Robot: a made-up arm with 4 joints.
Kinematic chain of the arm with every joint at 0, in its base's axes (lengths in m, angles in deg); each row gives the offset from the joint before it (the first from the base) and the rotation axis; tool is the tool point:
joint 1: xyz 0 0 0.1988 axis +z
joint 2: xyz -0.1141 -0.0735 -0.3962 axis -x
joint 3: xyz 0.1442 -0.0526 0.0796 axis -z
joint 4: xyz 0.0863 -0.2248 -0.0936 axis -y
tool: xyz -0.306 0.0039 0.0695
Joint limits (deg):
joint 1: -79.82..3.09
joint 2: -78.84..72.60
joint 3: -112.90..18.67
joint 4: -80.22..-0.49
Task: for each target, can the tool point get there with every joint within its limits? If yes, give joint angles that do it. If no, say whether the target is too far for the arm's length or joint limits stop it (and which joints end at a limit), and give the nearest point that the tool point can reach.
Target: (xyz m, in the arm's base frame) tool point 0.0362 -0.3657 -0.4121
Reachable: yes | joints -27.86 -64.21 -77.55 -11.74
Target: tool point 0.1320 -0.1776 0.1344
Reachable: yes | joints -11.69 49.14 -66.94 -21.18
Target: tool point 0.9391 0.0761 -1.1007
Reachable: no: too far | nearest point 0.2715 -0.1664 -0.4411 | short by 0.969 m
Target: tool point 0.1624 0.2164 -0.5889
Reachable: no: joint limits stop it (at a limit: joint 2, joint 3, joint 4) | nearest point 0.1900 0.2532 -0.2301 | short by 0.362 m
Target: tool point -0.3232 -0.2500 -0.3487
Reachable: yes | joints -41.65 -66.39 1.96 -41.26
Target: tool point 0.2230 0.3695 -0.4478
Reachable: no: joint limits stop it (at a limit: joint 1, joint 2, joint 3, joint 4) | nearest point 0.1798 0.2605 -0.2301 | short by 0.247 m
